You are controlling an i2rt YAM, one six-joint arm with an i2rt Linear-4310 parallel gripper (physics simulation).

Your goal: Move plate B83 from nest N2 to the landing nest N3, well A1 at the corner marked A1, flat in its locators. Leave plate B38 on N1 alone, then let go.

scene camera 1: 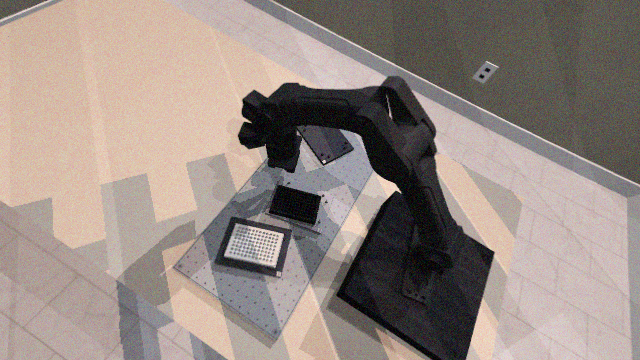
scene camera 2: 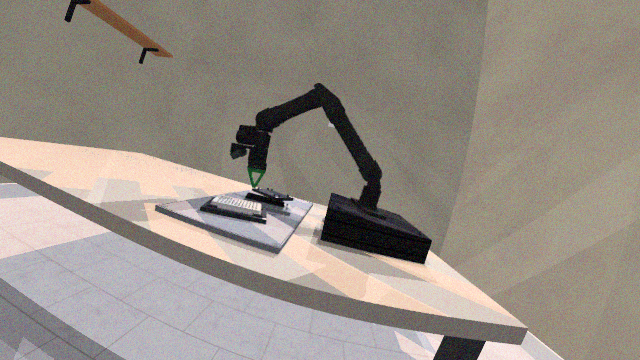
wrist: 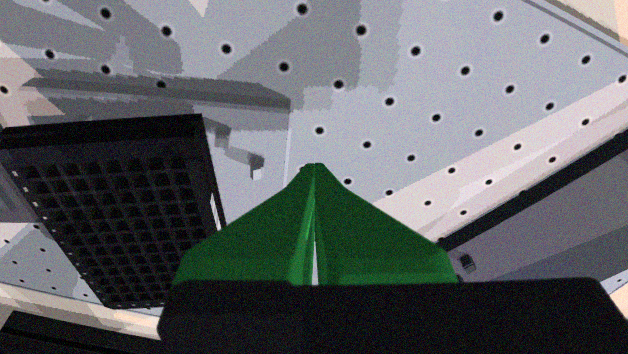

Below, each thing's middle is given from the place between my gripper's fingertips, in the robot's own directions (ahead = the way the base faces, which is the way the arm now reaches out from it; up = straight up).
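Scene:
Black grid plate (scene camera 1: 291, 203): hand 60 mm past it, 80 mm to the right of it, 20 mm above it. White well plate (scene camera 1: 249, 244), from hand: 10 mm behind, 220 mm to the left, 20 mm below.

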